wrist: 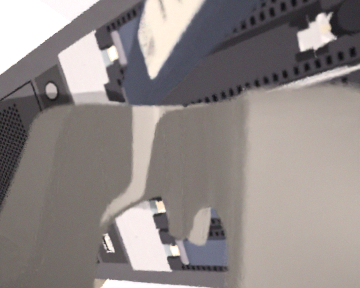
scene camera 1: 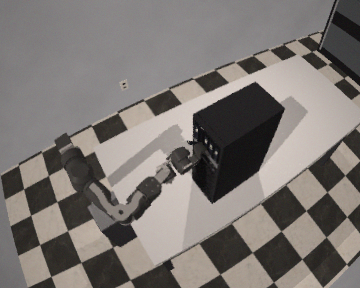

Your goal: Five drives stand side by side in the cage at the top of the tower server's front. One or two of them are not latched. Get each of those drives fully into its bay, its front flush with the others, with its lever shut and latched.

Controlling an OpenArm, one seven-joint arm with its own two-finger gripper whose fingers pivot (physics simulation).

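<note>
The black tower server (scene camera 1: 245,145) stands on the table, its drive cage at the top of its front. Several drive fronts (scene camera 1: 211,146) show there side by side. One dark lever (scene camera 1: 190,143) sticks out from the cage; in the wrist view a blue lever with a pale label (wrist: 200,50) stands out, swung away from its bay. A pale latch part (wrist: 316,37) shows at upper right. My gripper (scene camera 1: 202,151) (wrist: 193,170) is shut with nothing visible held, at the cage front. Its fingers hide the lever's lower end and much of the cage. Part of another blue drive (wrist: 205,254) shows below them.
The white table (scene camera 1: 150,150) lies under the tower. The arm (scene camera 1: 145,192) reaches in from the left. The tower's dark front frame (wrist: 30,72), with a round button (wrist: 51,90), lies left of the cage. A dark cabinet (scene camera 1: 345,40) stands at the far right.
</note>
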